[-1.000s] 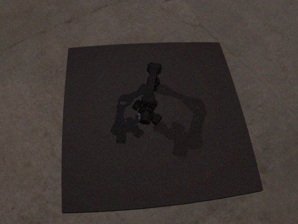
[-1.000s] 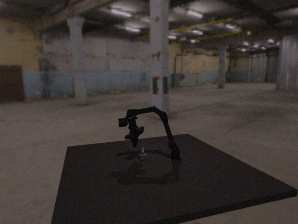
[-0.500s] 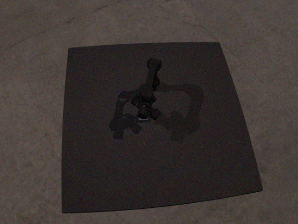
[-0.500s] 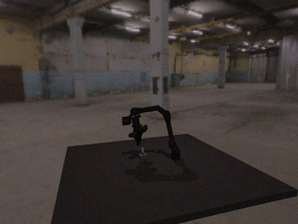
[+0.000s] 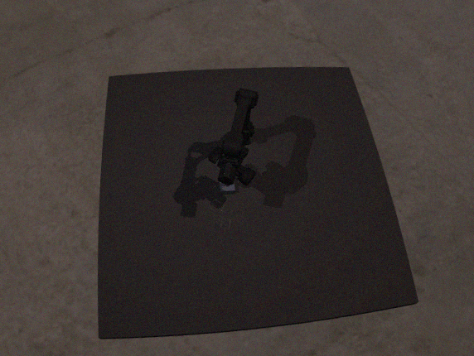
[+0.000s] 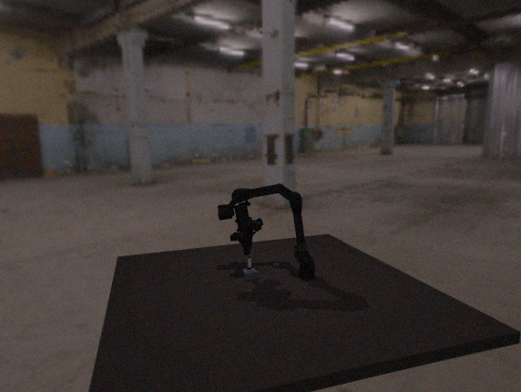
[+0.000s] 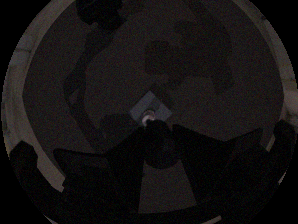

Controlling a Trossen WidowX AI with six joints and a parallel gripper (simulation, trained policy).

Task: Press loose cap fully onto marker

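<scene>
The holder block lies 1 cm to the right of my gripper tip and 12 cm below it. Also, from my gripper tip: cap: 1 cm ahead, 1 cm to the right.
</scene>
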